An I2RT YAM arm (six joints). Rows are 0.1 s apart.
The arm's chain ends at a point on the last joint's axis. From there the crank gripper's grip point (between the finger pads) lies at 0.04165 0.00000 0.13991 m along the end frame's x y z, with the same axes.
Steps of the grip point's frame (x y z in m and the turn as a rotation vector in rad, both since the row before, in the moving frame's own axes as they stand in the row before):
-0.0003 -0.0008 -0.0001 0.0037 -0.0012 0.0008
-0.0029 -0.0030 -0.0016 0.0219 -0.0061 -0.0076
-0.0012 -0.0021 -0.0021 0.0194 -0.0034 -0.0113
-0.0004 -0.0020 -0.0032 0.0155 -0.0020 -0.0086
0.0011 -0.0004 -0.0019 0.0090 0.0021 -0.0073
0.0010 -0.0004 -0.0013 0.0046 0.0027 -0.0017
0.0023 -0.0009 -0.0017 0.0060 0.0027 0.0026
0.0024 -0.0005 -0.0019 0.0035 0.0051 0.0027
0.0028 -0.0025 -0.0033 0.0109 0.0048 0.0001
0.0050 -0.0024 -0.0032 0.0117 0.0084 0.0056
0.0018 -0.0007 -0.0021 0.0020 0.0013 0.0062
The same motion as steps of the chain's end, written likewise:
-0.0001 -0.0003 -0.0001 0.0037 -0.0012 0.0008
-0.0020 0.0004 -0.0018 0.0219 -0.0061 -0.0076
-0.0007 0.0011 -0.0022 0.0194 -0.0034 -0.0113
-0.0001 0.0005 -0.0033 0.0155 -0.0020 -0.0086
0.0008 0.0012 -0.0018 0.0090 0.0021 -0.0073
0.0006 0.0003 -0.0012 0.0046 0.0027 -0.0017
0.0019 -0.0002 -0.0016 0.0060 0.0027 0.0026
0.0017 -0.0001 -0.0017 0.0035 0.0051 0.0027
0.0021 -0.0010 -0.0031 0.0109 0.0048 0.0001
0.0038 -0.0010 -0.0028 0.0117 0.0084 0.0056
0.0016 -0.0007 -0.0020 0.0020 0.0013 0.0062

